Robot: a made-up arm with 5 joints. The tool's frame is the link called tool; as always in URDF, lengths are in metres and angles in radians.
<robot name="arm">
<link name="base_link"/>
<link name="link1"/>
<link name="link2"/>
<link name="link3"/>
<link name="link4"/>
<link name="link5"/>
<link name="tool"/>
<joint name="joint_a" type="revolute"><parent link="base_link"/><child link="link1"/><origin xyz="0 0 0.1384"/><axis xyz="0 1 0"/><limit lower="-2.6" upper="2.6"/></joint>
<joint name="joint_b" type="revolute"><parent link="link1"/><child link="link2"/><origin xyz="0.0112 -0.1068 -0.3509"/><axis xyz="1 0 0"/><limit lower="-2.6" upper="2.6"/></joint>
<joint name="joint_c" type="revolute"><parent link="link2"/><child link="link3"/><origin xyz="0.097 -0.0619 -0.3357"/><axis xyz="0 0 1"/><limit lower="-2.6" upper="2.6"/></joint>
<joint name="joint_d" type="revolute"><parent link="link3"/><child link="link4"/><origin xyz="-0.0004 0.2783 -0.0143"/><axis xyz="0 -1 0"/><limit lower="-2.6" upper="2.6"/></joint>
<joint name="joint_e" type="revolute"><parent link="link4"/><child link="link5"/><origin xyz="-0.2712 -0.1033 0.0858"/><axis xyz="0 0 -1"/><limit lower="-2.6" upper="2.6"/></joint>
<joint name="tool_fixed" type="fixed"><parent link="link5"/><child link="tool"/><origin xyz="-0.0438 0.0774 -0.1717"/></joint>
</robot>
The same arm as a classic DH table. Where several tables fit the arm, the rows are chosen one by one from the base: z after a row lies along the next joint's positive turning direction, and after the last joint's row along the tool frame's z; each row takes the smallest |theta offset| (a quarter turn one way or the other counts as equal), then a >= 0, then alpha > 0; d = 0 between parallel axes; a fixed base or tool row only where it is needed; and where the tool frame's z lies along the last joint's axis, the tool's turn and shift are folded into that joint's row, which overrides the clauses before.
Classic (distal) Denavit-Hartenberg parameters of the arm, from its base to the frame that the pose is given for. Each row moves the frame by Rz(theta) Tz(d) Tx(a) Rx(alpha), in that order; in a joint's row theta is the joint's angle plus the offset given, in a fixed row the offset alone. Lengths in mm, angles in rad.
base (fixed): theta offset 0; d 138.4; a 0; alpha -1.5708
joint_a: theta offset 1.5708; d -106.8; a 350.9; alpha 1.5708
joint_b: theta offset -1.5708; d 108.2; a 61.9; alpha 1.5708
joint_c: theta offset -1.5708; d -350; a 0.4; alpha -1.5708
joint_d: theta offset 0; d -175; a 271.2; alpha -1.5708
joint_e: theta offset 1.0558; d 0; a 88.9; alpha 3.1416
tool (fixed): theta offset -2.0858; d -85.9; a 0; alpha 0
Joint limits (rad, base to tool): -2.6..2.6 -2.6..2.6 -2.6..2.6 -2.6..2.6 -2.6..2.6

